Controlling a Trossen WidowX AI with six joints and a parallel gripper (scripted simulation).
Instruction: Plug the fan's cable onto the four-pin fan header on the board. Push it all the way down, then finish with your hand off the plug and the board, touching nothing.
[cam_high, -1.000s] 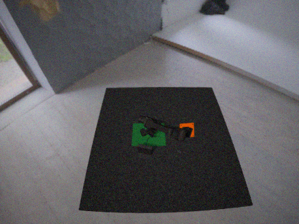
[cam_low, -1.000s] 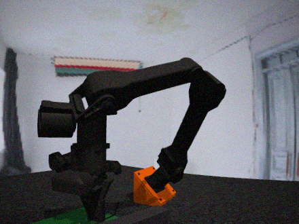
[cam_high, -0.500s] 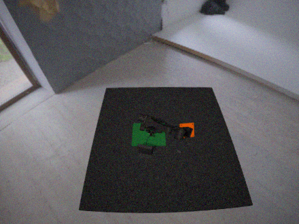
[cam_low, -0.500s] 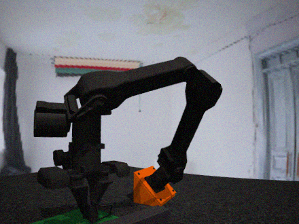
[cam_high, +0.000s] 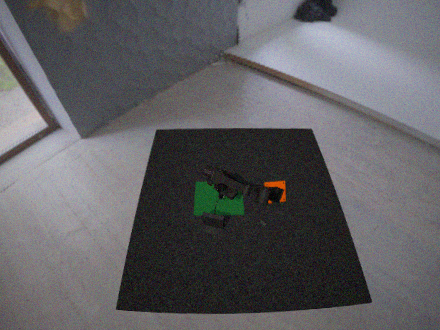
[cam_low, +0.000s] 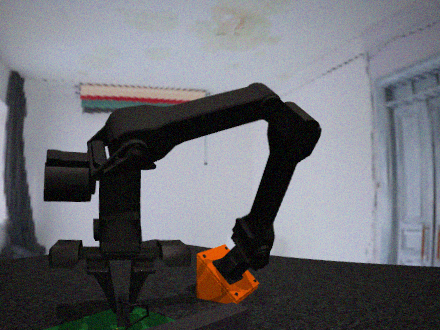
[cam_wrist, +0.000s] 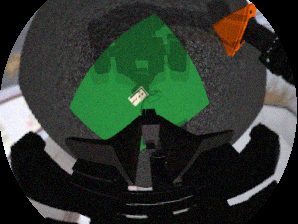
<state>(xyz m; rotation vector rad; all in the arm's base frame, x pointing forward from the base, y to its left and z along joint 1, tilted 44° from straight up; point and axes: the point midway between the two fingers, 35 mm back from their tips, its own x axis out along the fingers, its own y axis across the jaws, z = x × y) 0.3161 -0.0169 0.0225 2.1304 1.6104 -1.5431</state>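
My gripper tip is 20 mm to the left of the pale four-pin header and 60 mm above it. From my gripper tip the other things lie so: dark fan plug: 10 mm to the left, 10 mm above; black fan: 60 mm ahead, 150 mm to the left; green board: 20 mm ahead, 20 mm to the right, 80 mm below.
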